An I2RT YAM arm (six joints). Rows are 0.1 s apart.
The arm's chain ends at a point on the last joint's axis. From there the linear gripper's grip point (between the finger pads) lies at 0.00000 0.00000 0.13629 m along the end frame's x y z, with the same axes.
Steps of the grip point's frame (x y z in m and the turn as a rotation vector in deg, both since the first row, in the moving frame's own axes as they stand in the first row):
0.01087 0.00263 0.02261 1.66 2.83 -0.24
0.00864 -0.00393 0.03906 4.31 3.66 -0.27
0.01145 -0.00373 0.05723 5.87 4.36 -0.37
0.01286 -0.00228 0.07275 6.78 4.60 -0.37
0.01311 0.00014 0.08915 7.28 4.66 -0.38
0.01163 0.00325 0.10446 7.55 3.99 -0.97
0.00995 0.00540 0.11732 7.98 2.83 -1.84
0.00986 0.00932 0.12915 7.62 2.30 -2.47
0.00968 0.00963 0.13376 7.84 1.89 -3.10
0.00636 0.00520 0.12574 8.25 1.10 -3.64
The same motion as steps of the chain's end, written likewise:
0.00415 0.00659 0.02283 1.66 2.83 -0.24
-0.00003 0.00633 0.03972 4.31 3.66 -0.27
0.00115 0.01023 0.05834 5.87 4.36 -0.37
0.00201 0.01383 0.07414 6.78 4.60 -0.37
0.00212 0.01743 0.09070 7.28 4.66 -0.38
0.00233 0.02122 0.10597 7.55 3.99 -0.97
0.00355 0.02442 0.11881 7.98 2.83 -1.84
0.00480 0.02750 0.13046 7.62 2.30 -2.47
0.00570 0.02833 0.13511 7.84 1.89 -3.10
0.00438 0.02483 0.12717 8.25 1.10 -3.64

